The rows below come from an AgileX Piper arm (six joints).
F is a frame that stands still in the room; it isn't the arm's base.
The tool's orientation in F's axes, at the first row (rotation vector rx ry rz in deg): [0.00, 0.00, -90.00]
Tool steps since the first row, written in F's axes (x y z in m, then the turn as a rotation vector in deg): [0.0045, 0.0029, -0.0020, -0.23, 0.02, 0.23]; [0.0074, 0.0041, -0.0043, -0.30, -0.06, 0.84]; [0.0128, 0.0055, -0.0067, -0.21, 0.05, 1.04]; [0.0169, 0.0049, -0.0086, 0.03, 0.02, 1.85]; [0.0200, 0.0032, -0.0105, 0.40, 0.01, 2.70]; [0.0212, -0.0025, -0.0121, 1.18, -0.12, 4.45]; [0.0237, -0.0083, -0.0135, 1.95, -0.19, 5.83]
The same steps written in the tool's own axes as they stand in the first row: [-0.0029, 0.0045, -0.0020, -0.02, -0.23, 0.23]; [-0.0041, 0.0074, -0.0043, 0.06, -0.30, 0.84]; [-0.0055, 0.0128, -0.0067, -0.05, -0.21, 1.04]; [-0.0049, 0.0169, -0.0086, -0.02, 0.03, 1.85]; [-0.0032, 0.0200, -0.0105, -0.01, 0.40, 2.70]; [0.0025, 0.0212, -0.0121, 0.12, 1.18, 4.45]; [0.0083, 0.0237, -0.0135, 0.19, 1.95, 5.83]
